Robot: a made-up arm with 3 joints.
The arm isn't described. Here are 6 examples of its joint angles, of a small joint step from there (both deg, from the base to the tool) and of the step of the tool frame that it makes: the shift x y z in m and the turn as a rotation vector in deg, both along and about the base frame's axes.
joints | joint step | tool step
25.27 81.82 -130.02 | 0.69 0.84 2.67 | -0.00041 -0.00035 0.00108 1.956 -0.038 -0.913
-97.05 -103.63 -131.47 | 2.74 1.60 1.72 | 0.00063 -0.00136 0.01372 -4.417 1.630 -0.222
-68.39 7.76 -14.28 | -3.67 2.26 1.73 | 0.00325 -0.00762 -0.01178 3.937 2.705 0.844
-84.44 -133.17 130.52 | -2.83 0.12 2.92 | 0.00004 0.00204 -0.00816 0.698 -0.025 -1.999
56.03 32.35 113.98 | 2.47 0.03 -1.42 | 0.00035 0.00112 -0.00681 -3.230 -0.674 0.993
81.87 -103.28 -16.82 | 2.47 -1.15 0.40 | -0.00113 -0.00090 -0.00417 -2.858 1.130 0.233
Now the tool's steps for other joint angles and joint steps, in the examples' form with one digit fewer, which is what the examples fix.
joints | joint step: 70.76 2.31 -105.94 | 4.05 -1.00 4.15
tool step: 0.0003 -0.0016 -0.0163 -3.92 2.18 -3.67
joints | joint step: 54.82 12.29 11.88 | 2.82 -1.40 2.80
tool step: -0.0035 0.0020 -0.0101 -2.26 2.69 -1.50
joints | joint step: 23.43 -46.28 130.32 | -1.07 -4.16 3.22
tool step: -0.0067 -0.0062 0.0058 -1.34 3.59 3.00
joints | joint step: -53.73 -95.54 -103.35 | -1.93 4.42 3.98
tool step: 0.0049 0.0022 0.0033 -2.05 3.47 -2.74
